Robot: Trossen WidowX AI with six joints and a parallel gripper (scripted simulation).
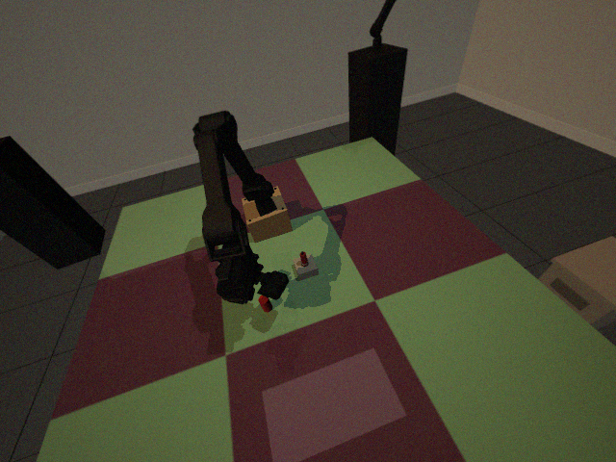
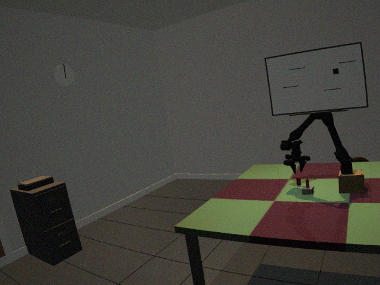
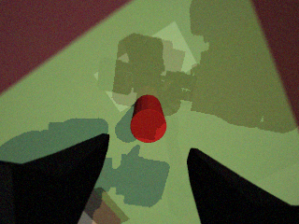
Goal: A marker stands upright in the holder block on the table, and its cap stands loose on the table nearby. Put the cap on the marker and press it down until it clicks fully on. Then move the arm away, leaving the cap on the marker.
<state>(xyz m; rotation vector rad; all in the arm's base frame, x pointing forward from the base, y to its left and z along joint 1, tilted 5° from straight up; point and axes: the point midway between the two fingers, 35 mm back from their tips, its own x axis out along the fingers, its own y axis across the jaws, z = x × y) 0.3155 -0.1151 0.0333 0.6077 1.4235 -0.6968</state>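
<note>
Now: gripper tip 60 mm above the red cap. Round my gripper tip: holder block: 70 mm behind, 160 mm to the left, 70 mm below.
</note>
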